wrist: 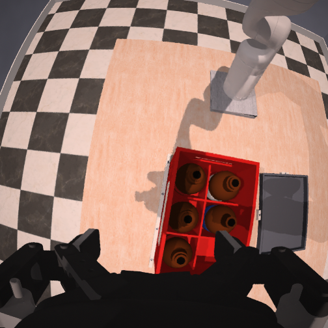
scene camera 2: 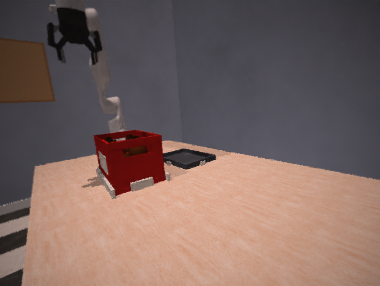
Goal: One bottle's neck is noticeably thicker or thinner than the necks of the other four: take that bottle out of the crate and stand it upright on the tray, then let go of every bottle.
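Places are measured from the arm's base along level axes (x ahead, y left, z up), in metres.
Pixels of known places: gripper, between the fingertips: [scene camera 2: 79,63].
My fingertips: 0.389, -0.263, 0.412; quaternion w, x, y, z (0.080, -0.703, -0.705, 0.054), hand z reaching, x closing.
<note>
Behind a point stands the place of what it marks, as x, y, z.
A red crate [scene camera 2: 137,172] {0.530, -0.178, 0.040} [wrist: 249,197] holds several brown bottles upright. In the wrist view they are a top-left bottle [wrist: 190,178], a top-right bottle [wrist: 224,185], a middle-left bottle [wrist: 183,217], a middle-right bottle [wrist: 220,219] and a bottom-left bottle [wrist: 177,252]. The bottom-right compartment shows bare red floor. The necks are too small to compare surely. The dark tray [scene camera 2: 188,158] {0.417, 0.164, -0.014} [wrist: 284,212] lies beside the crate, with no bottle on it. My gripper [scene camera 2: 78,61] {0.389, -0.263, 0.411} [wrist: 156,243] is open and empty, high above the crate; its fingers partly cover the crate's lower end in the wrist view.
Pale strips [scene camera 2: 142,184] {0.542, -0.172, -0.003} [wrist: 158,220] edge the crate's base. The arm's base plate [wrist: 220,100] stands on the wooden table [scene camera 2: 225,220] {0.863, -0.136, -0.019} [wrist: 132,100], beyond the crate. Small clips sit at the tray's edges. A checkered floor [wrist: 50,95] surrounds the table.
</note>
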